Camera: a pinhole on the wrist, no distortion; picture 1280 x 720 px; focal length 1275.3 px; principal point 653.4 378.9 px. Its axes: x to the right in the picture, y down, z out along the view. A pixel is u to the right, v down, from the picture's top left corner.
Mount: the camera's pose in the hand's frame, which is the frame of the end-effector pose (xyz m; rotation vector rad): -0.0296 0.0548 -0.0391 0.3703 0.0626 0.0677
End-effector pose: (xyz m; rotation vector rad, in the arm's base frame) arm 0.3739 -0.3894 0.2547 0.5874 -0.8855 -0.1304
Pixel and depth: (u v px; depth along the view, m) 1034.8 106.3 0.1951
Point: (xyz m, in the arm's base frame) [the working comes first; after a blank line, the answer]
In the camera's frame: 0.0583 -0.0417 0.1951

0.3144 -0.4997 0.3200
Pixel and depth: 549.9 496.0 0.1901
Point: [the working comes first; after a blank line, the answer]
In the camera's frame: -0.0154 0.0175 0.1901

0.2432 -0.4393 0.3040
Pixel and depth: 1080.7 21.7 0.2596
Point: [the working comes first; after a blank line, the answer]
In the camera's frame: 0.0870 -0.0727 0.2596

0.3071 -0.5736 0.3407
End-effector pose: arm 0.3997 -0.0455 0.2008 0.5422 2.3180 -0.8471
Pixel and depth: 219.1 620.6 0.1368
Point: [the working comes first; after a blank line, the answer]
In the camera's frame: -0.0466 0.0259 0.1368

0.5033 -0.1061 0.1727
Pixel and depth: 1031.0 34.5 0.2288
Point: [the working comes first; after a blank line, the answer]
In the camera's frame: 0.0677 -0.0618 0.2288

0.3722 -0.1937 0.1065
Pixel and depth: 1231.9 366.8 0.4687
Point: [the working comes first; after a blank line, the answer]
In the camera's frame: 0.2126 -0.0044 0.4687

0.3383 -0.3447 -0.1341
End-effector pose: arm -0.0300 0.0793 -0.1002 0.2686 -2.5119 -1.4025
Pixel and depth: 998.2 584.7 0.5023
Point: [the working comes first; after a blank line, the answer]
In the camera's frame: 0.1358 0.0811 0.5023

-0.2978 0.3841 -0.3441
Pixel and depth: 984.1 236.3 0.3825
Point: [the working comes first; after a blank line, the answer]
In the camera's frame: 0.0992 -0.0428 0.3825

-0.2110 0.2311 -0.3349
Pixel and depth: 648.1 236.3 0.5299
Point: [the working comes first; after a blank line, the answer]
In the camera's frame: -0.0022 -0.0593 0.5299

-0.1648 0.3265 -0.4800
